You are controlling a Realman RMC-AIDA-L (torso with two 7-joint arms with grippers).
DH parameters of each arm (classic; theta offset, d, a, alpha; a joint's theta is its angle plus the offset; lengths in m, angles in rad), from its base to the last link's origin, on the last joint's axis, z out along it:
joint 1: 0 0.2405 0 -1.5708
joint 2: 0 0 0 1.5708
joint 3: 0 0.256 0 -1.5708
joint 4: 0 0 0 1.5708
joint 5: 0 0.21 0 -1.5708
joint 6: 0 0 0 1.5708
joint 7: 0 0.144 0 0
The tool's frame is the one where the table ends.
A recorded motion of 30 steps. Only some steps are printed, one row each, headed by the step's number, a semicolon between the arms.
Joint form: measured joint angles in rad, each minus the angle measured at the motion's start. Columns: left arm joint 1, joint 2, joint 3, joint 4, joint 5, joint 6, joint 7; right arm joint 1, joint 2, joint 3, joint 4, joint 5, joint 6, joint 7.
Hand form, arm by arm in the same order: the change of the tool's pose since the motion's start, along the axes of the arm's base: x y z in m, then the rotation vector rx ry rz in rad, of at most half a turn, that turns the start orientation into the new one. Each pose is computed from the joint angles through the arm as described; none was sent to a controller.
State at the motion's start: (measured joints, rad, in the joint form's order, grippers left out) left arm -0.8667 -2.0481 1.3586 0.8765 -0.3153 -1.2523 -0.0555; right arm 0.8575 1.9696 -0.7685 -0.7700 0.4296 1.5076 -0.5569
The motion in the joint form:
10: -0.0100 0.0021 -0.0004 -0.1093 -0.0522 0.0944 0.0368; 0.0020 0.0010 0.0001 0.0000 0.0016 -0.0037 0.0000
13: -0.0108 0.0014 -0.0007 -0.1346 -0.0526 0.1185 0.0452; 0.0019 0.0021 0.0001 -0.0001 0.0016 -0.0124 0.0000
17: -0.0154 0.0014 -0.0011 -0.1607 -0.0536 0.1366 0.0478; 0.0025 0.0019 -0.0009 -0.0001 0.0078 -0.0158 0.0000
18: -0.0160 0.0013 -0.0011 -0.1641 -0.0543 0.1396 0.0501; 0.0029 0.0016 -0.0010 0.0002 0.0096 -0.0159 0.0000
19: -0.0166 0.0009 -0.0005 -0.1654 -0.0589 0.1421 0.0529; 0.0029 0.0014 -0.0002 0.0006 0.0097 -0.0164 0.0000
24: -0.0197 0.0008 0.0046 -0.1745 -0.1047 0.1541 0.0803; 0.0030 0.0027 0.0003 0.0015 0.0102 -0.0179 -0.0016
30: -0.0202 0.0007 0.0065 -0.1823 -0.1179 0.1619 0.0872; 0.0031 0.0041 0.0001 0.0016 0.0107 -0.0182 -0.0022
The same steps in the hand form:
10: -0.0132 0.0008 -0.0132 -0.0072 -0.0352 0.0043; -0.0011 0.0009 -0.0004 0.0031 0.0014 0.0033
13: -0.0178 0.0008 -0.0155 -0.0061 -0.0328 0.0037; -0.0010 0.0019 -0.0006 0.0104 0.0000 0.0056
17: -0.0214 0.0007 -0.0177 -0.0057 -0.0309 0.0085; -0.0020 0.0027 -0.0007 0.0144 0.0044 0.0086
18: -0.0218 0.0007 -0.0181 -0.0065 -0.0308 0.0073; -0.0023 0.0029 -0.0007 0.0147 0.0059 0.0092
19: -0.0212 0.0008 -0.0188 -0.0076 -0.0344 0.0049; -0.0022 0.0030 -0.0006 0.0156 0.0064 0.0087
24: -0.0171 0.0006 -0.0236 -0.0227 -0.0673 -0.0106; -0.0023 0.0029 -0.0013 0.0153 0.0077 0.0100
30: -0.0172 0.0003 -0.0255 -0.0253 -0.0764 -0.0122; -0.0026 0.0028 -0.0020 0.0142 0.0088 0.0108

